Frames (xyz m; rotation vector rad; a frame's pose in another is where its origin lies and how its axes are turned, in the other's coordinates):
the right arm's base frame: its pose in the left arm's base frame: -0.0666 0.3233 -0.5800 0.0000 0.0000 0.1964
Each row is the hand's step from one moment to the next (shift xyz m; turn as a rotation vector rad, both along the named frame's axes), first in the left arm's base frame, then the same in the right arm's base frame.
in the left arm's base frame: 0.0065 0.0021 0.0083 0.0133 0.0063 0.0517
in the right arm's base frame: 0.0068 0.0008 0.0083 0.0143 0.0036 0.0517
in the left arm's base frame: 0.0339 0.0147 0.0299 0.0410 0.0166 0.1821
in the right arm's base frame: 0.0361 0.0078 0.0299 0.0435 0.0083 0.1821
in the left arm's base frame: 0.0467 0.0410 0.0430 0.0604 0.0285 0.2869
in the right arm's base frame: 0.0538 0.0311 0.0430 0.0648 0.0162 0.2869
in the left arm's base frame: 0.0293 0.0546 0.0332 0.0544 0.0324 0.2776
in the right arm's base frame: 0.0394 0.0478 0.0332 0.0597 0.0212 0.2776
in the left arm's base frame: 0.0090 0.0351 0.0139 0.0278 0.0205 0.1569
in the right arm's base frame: 0.0157 0.0327 0.0139 0.0313 0.0147 0.1569
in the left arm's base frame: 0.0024 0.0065 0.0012 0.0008 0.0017 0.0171
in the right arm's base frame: 0.0036 0.0059 0.0012 0.0011 0.0015 0.0171
